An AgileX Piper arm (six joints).
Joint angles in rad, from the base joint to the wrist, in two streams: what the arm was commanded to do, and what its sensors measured. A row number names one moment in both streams.
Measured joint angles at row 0:
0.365 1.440 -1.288 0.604 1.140 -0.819
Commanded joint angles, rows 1 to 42:
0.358 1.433 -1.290 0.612 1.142 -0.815
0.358 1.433 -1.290 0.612 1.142 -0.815
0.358 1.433 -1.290 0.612 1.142 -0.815
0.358 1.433 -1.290 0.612 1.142 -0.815
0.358 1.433 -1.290 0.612 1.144 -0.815
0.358 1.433 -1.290 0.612 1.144 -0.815
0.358 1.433 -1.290 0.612 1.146 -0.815
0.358 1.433 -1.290 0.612 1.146 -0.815
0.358 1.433 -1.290 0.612 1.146 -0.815
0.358 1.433 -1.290 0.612 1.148 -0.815
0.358 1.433 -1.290 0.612 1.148 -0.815
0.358 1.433 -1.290 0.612 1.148 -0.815
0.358 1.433 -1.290 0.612 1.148 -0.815
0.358 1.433 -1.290 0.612 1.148 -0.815
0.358 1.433 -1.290 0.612 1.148 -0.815
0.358 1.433 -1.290 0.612 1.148 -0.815
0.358 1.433 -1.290 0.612 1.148 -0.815
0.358 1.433 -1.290 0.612 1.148 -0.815
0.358 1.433 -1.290 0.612 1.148 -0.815
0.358 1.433 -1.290 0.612 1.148 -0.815
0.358 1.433 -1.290 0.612 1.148 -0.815
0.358 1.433 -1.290 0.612 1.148 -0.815
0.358 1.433 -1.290 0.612 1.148 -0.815
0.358 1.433 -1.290 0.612 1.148 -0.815
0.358 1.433 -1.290 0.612 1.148 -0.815
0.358 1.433 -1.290 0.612 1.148 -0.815
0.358 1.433 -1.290 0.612 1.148 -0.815
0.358 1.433 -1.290 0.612 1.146 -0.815
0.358 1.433 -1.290 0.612 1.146 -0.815
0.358 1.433 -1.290 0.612 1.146 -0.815
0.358 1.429 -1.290 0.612 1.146 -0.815
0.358 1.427 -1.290 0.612 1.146 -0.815
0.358 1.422 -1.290 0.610 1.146 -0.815
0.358 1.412 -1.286 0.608 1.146 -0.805
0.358 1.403 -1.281 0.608 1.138 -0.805
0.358 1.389 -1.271 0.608 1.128 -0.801
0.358 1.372 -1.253 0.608 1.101 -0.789
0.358 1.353 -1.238 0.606 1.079 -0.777
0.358 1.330 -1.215 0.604 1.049 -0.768
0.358 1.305 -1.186 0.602 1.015 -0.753
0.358 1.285 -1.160 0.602 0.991 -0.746
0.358 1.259 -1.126 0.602 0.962 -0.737
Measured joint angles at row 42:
0.365 1.346 -1.223 0.604 1.062 -0.777
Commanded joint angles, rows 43 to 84:
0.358 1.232 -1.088 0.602 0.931 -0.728
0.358 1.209 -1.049 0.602 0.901 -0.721
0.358 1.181 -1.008 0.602 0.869 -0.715
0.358 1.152 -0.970 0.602 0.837 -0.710
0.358 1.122 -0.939 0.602 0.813 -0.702
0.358 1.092 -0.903 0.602 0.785 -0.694
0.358 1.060 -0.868 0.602 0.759 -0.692
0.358 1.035 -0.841 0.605 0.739 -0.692
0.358 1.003 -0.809 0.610 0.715 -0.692
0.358 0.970 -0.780 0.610 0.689 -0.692
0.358 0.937 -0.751 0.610 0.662 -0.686
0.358 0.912 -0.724 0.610 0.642 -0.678
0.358 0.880 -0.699 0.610 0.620 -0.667
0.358 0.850 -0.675 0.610 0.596 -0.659
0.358 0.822 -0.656 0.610 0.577 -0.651
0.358 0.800 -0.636 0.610 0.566 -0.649
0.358 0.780 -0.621 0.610 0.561 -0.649
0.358 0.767 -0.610 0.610 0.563 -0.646
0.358 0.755 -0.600 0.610 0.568 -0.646
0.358 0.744 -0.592 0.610 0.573 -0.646
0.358 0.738 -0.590 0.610 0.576 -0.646
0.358 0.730 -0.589 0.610 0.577 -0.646
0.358 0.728 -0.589 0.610 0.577 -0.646
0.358 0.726 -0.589 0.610 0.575 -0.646
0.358 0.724 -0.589 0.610 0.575 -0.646
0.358 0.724 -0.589 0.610 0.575 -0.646
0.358 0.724 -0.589 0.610 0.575 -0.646
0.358 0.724 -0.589 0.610 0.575 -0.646
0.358 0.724 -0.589 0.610 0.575 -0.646
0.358 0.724 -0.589 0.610 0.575 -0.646
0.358 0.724 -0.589 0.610 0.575 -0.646
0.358 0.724 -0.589 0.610 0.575 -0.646
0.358 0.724 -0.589 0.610 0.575 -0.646
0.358 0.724 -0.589 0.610 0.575 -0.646
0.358 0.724 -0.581 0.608 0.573 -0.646
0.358 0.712 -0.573 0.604 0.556 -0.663
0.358 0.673 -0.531 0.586 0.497 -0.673
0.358 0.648 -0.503 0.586 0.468 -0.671
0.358 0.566 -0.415 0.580 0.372 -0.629
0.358 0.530 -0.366 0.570 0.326 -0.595
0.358 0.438 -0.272 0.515 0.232 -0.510
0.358 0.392 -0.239 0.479 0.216 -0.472
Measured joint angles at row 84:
0.365 0.538 -0.379 0.571 0.356 -0.600
